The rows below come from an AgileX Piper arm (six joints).
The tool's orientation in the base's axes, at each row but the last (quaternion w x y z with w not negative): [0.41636 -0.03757 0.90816 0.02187]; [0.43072 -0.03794 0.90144 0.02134]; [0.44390 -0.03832 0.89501 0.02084]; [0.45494 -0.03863 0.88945 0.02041]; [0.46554 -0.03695 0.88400 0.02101]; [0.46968 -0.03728 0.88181 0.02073]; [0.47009 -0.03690 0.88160 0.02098]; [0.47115 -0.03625 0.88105 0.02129]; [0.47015 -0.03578 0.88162 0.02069]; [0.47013 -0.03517 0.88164 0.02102]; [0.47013 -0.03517 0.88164 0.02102]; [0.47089 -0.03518 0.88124 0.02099]
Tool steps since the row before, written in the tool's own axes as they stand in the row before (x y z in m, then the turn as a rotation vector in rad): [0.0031 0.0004 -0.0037 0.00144 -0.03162 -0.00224]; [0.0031 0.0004 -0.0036 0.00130 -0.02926 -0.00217]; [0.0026 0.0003 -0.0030 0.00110 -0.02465 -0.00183]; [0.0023 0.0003 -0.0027 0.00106 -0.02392 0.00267]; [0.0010 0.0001 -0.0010 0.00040 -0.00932 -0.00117]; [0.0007 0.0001 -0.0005 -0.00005 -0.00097 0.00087]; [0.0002 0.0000 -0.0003 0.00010 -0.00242 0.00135]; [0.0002 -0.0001 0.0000 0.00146 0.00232 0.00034]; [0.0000 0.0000 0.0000 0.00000 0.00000 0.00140]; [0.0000 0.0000 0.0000 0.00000 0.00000 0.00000]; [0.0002 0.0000 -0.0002 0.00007 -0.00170 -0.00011]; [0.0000 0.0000 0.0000 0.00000 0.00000 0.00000]
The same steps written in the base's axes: [-0.0048 0.0000 0.0001 0.00011 -0.03173 0.00010]; [-0.0048 0.0000 -0.0001 0.00004 -0.02937 0.00018]; [-0.0040 0.0000 -0.0003 0.00003 -0.02474 0.00015]; [-0.0035 0.0000 -0.0003 0.00363 -0.02369 -0.00245]; [-0.0014 0.0000 -0.0003 -0.00040 -0.00939 0.00031]; [-0.0008 0.0000 -0.0003 0.00083 -0.00090 -0.00045]; [-0.0004 0.0000 0.0000 0.00127 -0.00232 -0.00084]; [-0.0001 -0.0001 -0.0002 -0.00072 0.00227 -0.00140]; [0.0000 0.0000 0.0000 0.00116 0.00010 -0.00078]; [0.0000 0.0000 0.0000 0.00000 0.00000 0.00000]; [-0.0003 0.0000 -0.0001 0.00001 -0.00170 0.00000]; [0.0000 0.0000 0.0000 0.00000 0.00000 0.00000]
